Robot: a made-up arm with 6 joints. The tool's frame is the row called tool. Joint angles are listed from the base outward.
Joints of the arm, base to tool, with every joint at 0 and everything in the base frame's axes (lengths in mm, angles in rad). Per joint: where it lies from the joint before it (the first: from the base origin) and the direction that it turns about. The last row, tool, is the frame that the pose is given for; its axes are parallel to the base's.
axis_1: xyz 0 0 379 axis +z
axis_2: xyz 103 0 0 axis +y
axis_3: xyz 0 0 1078 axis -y
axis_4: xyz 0 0 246 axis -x
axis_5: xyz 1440 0 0 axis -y
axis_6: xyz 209 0 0 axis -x
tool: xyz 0 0 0
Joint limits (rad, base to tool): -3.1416..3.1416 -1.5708..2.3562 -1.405..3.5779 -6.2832..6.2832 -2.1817..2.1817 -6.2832..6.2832
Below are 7 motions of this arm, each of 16 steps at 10 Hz.
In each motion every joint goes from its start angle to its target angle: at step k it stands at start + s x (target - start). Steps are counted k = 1, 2, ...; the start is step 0. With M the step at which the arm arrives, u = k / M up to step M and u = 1 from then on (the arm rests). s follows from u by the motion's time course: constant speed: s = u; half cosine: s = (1 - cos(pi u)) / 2; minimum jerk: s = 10 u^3 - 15 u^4 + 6 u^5.
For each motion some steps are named. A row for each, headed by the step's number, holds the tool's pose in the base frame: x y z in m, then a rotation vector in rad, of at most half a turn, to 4 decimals.
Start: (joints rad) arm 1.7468 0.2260 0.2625 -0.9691 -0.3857 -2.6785
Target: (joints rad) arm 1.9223 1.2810 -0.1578 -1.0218 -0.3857 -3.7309
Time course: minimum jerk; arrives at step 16
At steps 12, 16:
12: -0.6363 1.6333 -0.7126 1.6219 0.4897 -2.2946
16: -0.5981 1.4361 -0.9054 1.6527 0.1963 -2.2709

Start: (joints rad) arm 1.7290 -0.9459 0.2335 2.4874 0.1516 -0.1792
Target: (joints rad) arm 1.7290 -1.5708 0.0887 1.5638 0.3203 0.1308
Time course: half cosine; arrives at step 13
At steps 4, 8, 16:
4: 0.0643 -0.5898 2.5265 -0.6118 -1.8139 -0.0717
8: 0.1173 -1.0691 2.2482 -0.1891 -1.8478 -0.0624
16: 0.1502 -1.3589 1.9891 0.1263 -1.8723 -0.0937

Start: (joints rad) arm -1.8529 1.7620 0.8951 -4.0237 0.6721 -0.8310
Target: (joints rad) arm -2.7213 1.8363 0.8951 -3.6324 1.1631 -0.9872
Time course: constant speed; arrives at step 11
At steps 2, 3, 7, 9, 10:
2: -0.8787 -2.1119 -0.9736 0.0791 1.0651 -0.4235
3: -1.0318 -2.0193 -0.9885 0.1415 1.0501 -0.4403
7: -1.5493 -1.5425 -1.0433 0.3947 0.9569 -0.5093
9: -1.7409 -1.2530 -1.0676 0.5201 0.8893 -0.5446
10: -1.8180 -1.0990 -1.0788 0.5818 0.8502 -0.5623

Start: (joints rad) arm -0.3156 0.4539 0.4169 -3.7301 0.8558 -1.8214
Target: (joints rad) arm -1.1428 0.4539 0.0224 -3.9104 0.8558 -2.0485
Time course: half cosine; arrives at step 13
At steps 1, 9, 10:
1: 2.0698 -0.6106 1.3953 -0.5593 0.6357 0.4212
9: 1.2852 -1.6675 0.9333 0.1486 0.8444 -0.1383
10: 1.1513 -1.7447 0.8809 0.2373 0.8464 -0.2070

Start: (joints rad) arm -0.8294 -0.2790 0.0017 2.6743 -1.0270 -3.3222
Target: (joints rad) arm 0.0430 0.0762 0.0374 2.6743 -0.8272 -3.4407
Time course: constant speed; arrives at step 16
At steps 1, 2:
1: 0.8178 -0.9127 2.2121 0.1018 -1.4532 -0.7035
2: 0.8977 -0.8935 2.1893 0.1573 -1.4175 -0.6632

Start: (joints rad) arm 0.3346 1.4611 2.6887 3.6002 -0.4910 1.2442
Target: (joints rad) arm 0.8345 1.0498 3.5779 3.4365 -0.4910 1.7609
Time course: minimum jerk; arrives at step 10
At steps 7, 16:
7: -0.2250 -0.1682 1.8152 -1.0225 2.2755 -1.8087
16: -0.3476 -0.3409 1.5725 -0.9356 2.2605 -1.5282

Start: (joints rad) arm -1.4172 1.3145 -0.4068 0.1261 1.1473 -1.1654
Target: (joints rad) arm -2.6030 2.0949 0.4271 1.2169 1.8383 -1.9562
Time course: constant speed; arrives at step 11
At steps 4, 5, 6, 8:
4: -0.2871 -1.3828 -1.1692 1.4545 -0.8046 -1.2397
5: -0.4154 -1.3458 -1.2303 1.4706 -0.9187 -1.1732
6: -0.5367 -1.2896 -1.2905 1.4831 -1.0277 -1.0994
8: -0.7469 -1.1256 -1.4073 1.4977 -1.2270 -0.9315

